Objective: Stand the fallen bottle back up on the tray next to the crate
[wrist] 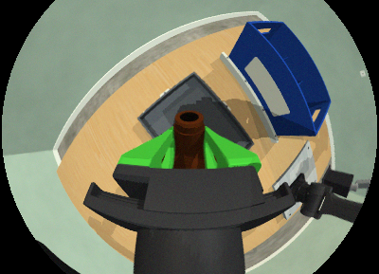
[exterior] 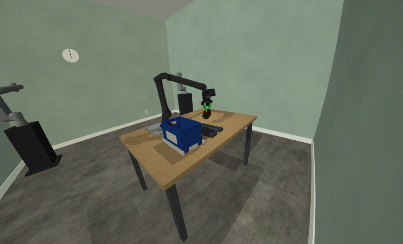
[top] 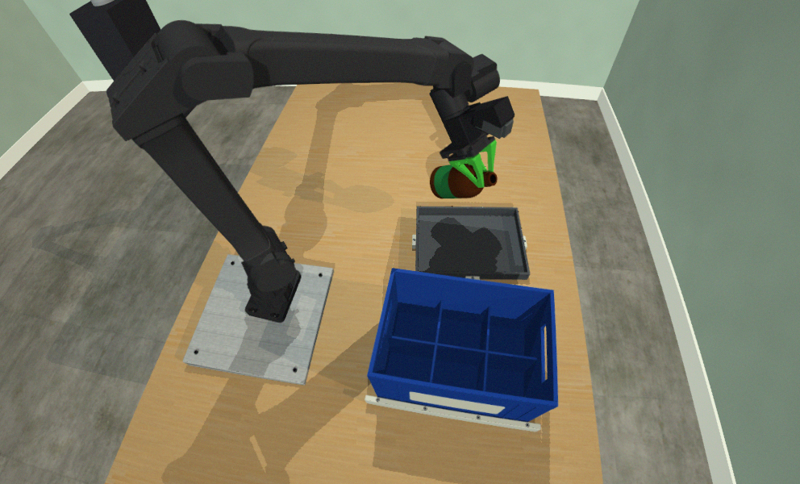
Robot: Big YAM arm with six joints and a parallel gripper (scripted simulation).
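My gripper is now 40 mm past the brown bottle, 30 mm above it and 20 mm to the right of it. From my hand the other things lie so: blue crate 310 mm to the right, 110 mm below; then dark grey tray 180 mm below, 20 mm to the right, 10 mm behind.
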